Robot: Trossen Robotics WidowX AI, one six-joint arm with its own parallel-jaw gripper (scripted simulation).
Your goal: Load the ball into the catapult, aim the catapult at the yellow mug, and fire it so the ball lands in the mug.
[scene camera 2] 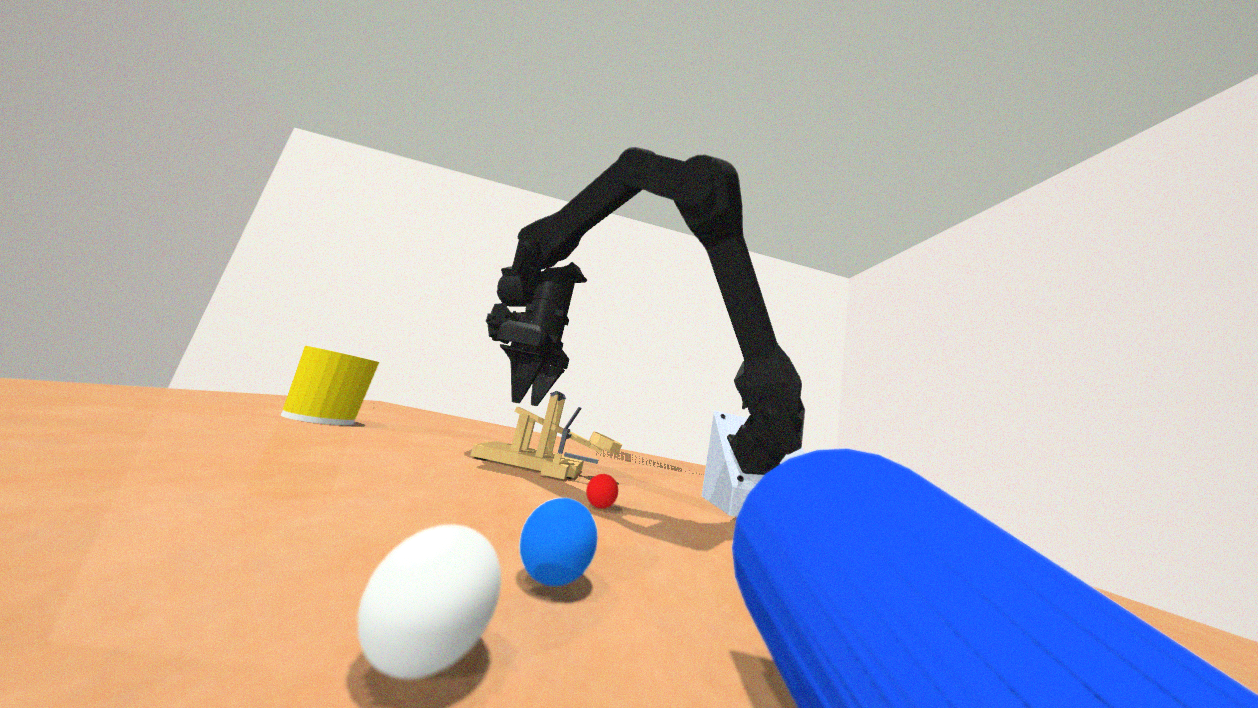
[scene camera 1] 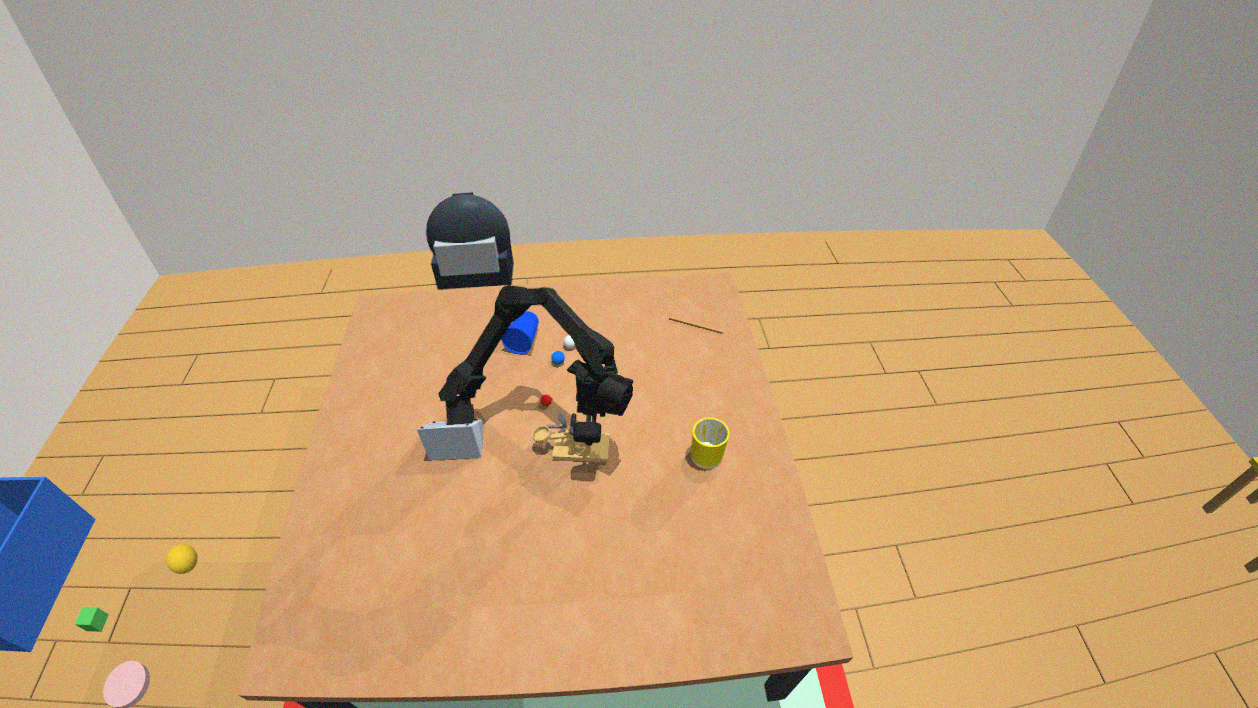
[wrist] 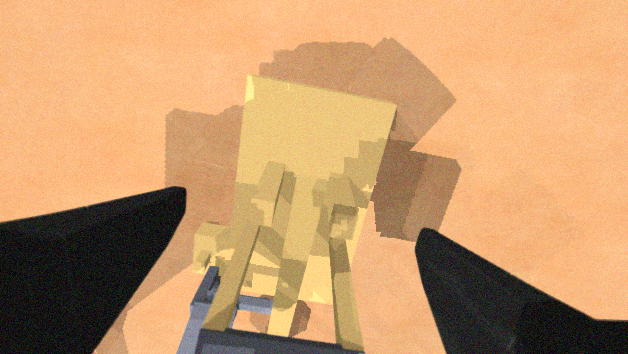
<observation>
The gripper shows in scene camera 2 (525, 404), in scene camera 1 (591, 430) and in the wrist view (304, 219). A blue cup shows in scene camera 2 and in scene camera 1; in the wrist view it is out of frame. A wooden catapult shows in scene camera 2, in scene camera 1 (565, 448) and in the wrist view. One and the same spot on the blue cup: (scene camera 2: 862, 577) is (scene camera 1: 533, 324). One and the same spot on the wooden catapult: (wrist: 308, 159) is (scene camera 2: 510, 447).
</observation>
